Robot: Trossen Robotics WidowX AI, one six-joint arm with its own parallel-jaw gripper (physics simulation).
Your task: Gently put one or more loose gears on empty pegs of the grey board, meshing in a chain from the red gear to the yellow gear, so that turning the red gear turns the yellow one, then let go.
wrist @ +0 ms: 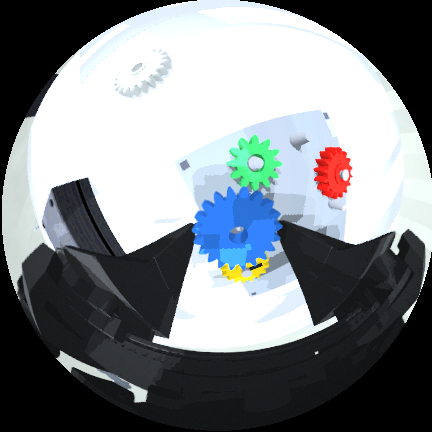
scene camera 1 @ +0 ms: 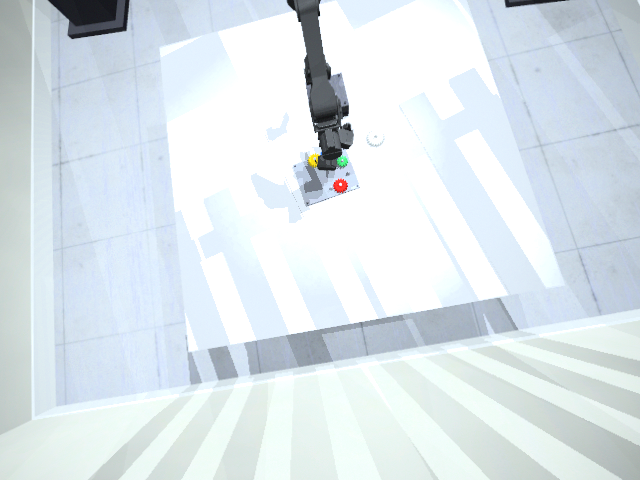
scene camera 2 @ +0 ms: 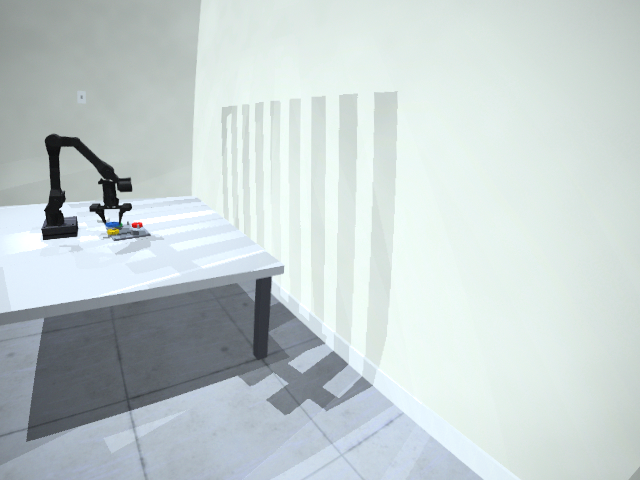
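Pixels of known places: gripper, fingertip midpoint: (wrist: 236, 227) (scene camera 2: 112, 224); arm's base, origin of the base link: (scene camera 2: 55, 223).
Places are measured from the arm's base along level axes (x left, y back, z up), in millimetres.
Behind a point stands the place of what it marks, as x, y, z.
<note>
My gripper (scene camera 1: 327, 166) @(25, -248, -23) (scene camera 2: 112, 224) @(25, -248, -23) (wrist: 236, 227) @(25, -248, -23) is shut on the blue gear (scene camera 2: 112, 225) @(-9, -250, -17) (wrist: 237, 212) @(40, -249, -15), fingers on opposite sides. The blue gear lies between the green gear (scene camera 1: 342, 162) @(69, -276, -30) (wrist: 241, 166) @(68, -257, -31) and the yellow gear (scene camera 1: 312, 161) @(-41, -261, -32) (scene camera 2: 112, 232) @(-56, -253, -36) (wrist: 234, 273) @(-37, -242, -32), overlapping part of the yellow one in the wrist view. I cannot tell whether it sits on a peg or meshes. The green gear is on a peg. The red gear (scene camera 1: 336, 187) @(42, -369, -32) (scene camera 2: 136, 225) @(32, -357, -35) (wrist: 327, 172) @(59, -340, -33) is on its peg on the grey board (scene camera 1: 324, 197) @(-4, -398, -48) (wrist: 215, 162) @(74, -239, -48). A loose white gear (scene camera 1: 375, 143) @(195, -206, -42) (wrist: 150, 75) @(176, -195, -43) lies off the board.
A bare peg (wrist: 298, 140) @(86, -310, -36) stands near the green and red gears. Another peg (wrist: 336, 205) @(23, -361, -34) stands beside the red gear. The arm's base (scene camera 2: 59, 228) @(-45, -27, -9) (wrist: 92, 215) @(54, -81, -40) stands on the white table (scene camera 1: 289, 289) @(-145, -727, -56) (scene camera 2: 206, 258) @(-389, -640, -56) behind the board. A wall lies beyond the table's edge.
</note>
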